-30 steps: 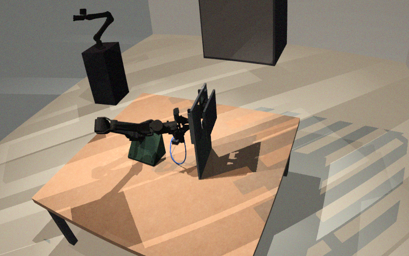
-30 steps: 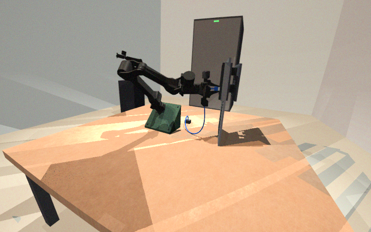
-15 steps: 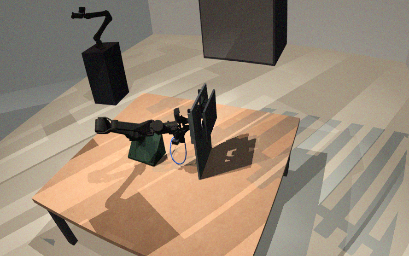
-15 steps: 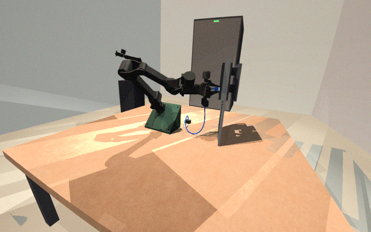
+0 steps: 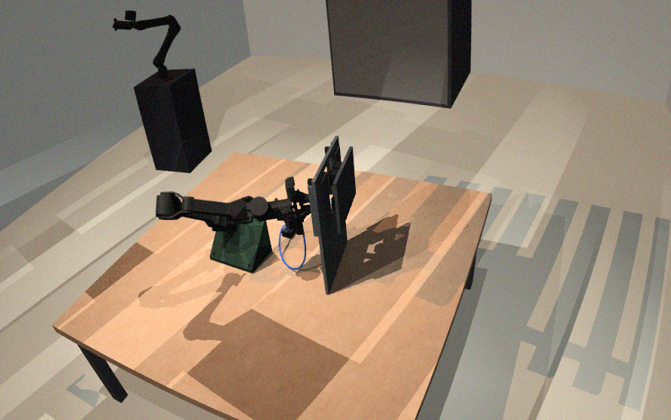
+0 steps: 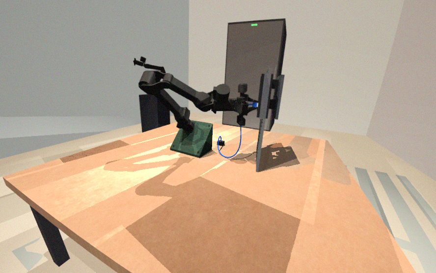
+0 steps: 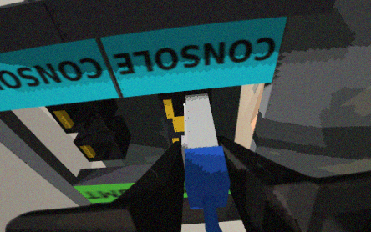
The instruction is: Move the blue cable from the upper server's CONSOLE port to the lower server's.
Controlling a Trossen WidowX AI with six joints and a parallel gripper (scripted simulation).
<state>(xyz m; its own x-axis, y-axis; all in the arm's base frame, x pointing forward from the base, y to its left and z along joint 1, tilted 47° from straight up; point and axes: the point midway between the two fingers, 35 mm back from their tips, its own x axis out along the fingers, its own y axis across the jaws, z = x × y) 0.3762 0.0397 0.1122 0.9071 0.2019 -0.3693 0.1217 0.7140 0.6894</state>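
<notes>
Right now the cable plug is right at my gripper tip. The rest, counted from my gripper tip: black block 28 cm below, 22 cm behind, 16 cm to the left.
</notes>
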